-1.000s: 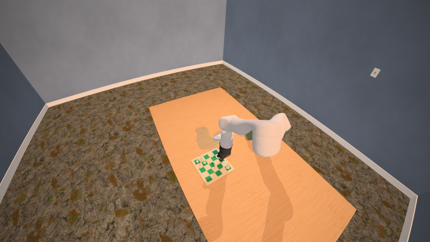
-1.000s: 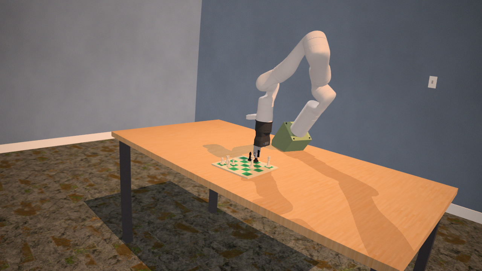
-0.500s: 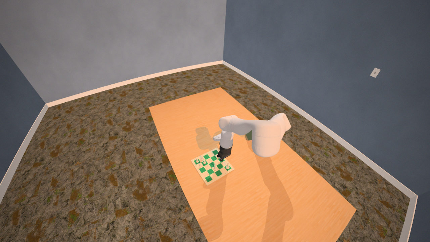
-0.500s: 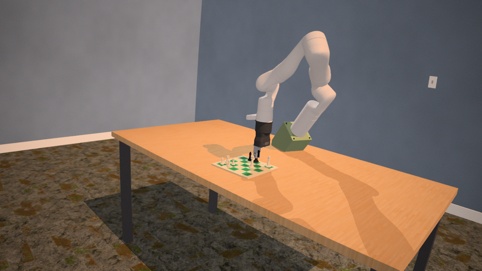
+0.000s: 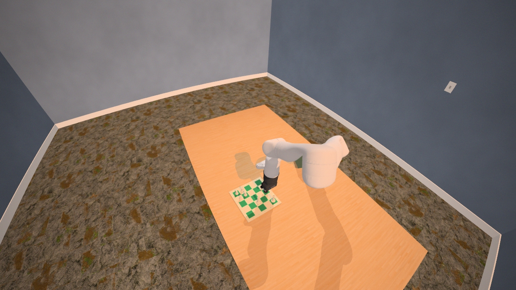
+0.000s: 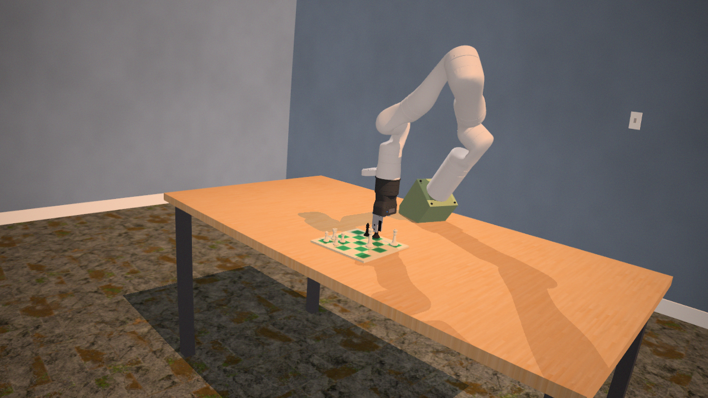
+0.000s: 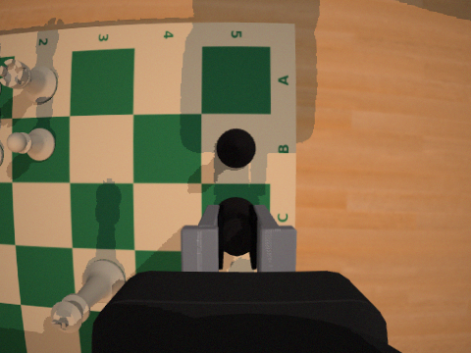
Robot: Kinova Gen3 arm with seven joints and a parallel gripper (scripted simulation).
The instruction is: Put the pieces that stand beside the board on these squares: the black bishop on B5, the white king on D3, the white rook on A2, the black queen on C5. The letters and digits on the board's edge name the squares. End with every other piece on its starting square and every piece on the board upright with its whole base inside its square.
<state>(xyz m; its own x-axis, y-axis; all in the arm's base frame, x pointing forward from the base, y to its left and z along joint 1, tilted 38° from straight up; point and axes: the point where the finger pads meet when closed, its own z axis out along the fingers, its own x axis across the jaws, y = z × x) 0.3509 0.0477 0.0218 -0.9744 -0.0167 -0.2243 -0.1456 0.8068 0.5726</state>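
Right now the black queen is 1 cm below my hand. From my hand the other things lie so: white king 7 cm ahead, 5 cm to the left, 1 cm below; then chessboard 8 cm ahead, 1 cm to the left, 5 cm below; then black bishop 1 cm ahead, 4 cm to the right, 2 cm below.
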